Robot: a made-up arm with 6 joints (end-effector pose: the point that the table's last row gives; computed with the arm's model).
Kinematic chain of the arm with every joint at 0, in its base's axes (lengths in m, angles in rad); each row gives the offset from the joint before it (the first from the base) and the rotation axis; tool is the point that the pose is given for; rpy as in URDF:
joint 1: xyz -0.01 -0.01 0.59 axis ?
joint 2: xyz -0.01 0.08 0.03 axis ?
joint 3: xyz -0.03 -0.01 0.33 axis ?
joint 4: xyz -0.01 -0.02 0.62 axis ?
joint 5: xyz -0.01 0 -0.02 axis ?
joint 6: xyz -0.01 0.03 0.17 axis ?
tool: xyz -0.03 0 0 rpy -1.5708 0 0
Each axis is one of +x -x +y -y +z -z.
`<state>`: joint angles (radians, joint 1 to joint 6).
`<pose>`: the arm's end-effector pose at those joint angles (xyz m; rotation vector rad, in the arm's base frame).
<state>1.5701 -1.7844 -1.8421 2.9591 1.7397 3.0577</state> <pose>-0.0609 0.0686 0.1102 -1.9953 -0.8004 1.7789</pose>
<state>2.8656 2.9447 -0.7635 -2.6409 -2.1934 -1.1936</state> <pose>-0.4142 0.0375 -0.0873 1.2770 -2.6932 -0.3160</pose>
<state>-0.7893 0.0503 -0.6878 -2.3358 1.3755 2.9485</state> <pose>-0.4011 0.2669 1.3827 -1.2732 -1.5927 -1.2636</pose>
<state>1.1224 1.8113 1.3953 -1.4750 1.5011 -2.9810</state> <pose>0.1900 0.1592 -0.0179 -0.7048 1.3661 0.8696</pose>
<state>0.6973 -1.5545 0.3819 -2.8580 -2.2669 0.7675</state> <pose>-0.6167 -0.4206 0.8759 -2.3438 1.1421 -1.6751</pose>
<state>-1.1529 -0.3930 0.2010 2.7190 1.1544 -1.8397</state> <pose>-0.1439 0.4285 1.5400 -2.8577 0.0303 -0.5008</pose>
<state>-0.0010 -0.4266 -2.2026 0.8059 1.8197 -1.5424</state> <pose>-0.5110 0.1956 0.4397 -0.7591 0.5245 -2.2867</pose>
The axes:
joint 1: +z
joint 2: +y
joint 3: +y
joint 4: +z
joint 5: +y
joint 6: +z

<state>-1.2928 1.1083 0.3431 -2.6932 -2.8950 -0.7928</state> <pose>0.1946 -0.6798 0.8137 2.7506 0.1554 -0.3810</pose>
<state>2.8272 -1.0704 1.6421 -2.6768 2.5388 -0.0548</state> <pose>0.1320 -0.0228 1.2133 -1.2353 1.7534 1.3929</pose>
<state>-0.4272 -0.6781 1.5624 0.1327 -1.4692 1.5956</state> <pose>0.1014 -0.0319 1.3893 -1.7751 -1.3439 0.6135</pose>
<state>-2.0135 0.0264 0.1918 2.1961 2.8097 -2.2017</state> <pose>0.0392 -0.0209 1.3936 1.8680 -0.8874 -0.3875</pose>
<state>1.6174 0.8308 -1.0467 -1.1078 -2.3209 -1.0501</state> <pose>-0.1946 0.0832 1.3171 0.5749 -0.7159 -1.2795</pose>
